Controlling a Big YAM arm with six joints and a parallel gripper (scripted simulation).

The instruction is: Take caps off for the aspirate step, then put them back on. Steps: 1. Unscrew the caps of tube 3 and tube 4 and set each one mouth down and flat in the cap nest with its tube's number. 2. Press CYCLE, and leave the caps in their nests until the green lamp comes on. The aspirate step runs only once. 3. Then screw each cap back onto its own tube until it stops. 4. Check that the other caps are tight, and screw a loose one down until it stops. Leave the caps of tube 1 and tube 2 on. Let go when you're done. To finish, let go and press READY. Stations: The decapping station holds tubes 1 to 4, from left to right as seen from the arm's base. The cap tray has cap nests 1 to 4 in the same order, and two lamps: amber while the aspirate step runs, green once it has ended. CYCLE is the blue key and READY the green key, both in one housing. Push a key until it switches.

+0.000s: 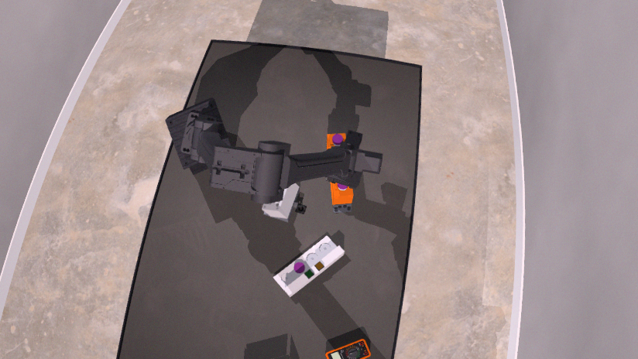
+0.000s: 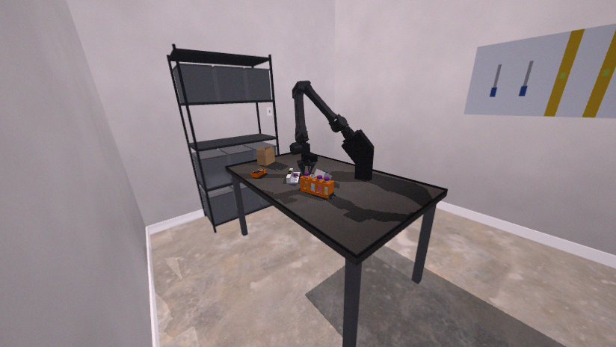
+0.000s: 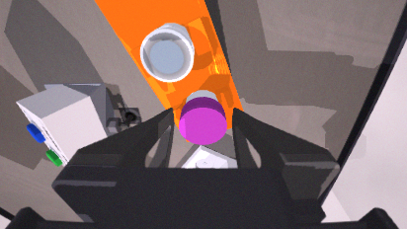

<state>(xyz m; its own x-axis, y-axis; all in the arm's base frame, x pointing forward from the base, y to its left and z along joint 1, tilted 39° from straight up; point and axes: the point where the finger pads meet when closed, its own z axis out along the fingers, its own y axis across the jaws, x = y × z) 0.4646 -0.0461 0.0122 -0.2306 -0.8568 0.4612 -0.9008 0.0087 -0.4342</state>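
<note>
My hand is right at the cap. Also, from my hand: green key: 22 cm behind, 5 cm to the right, 5 cm below; blue key: 21 cm behind, 5 cm below; key housing: 20 cm behind, 6 cm below, 3 cm to the right.
</note>
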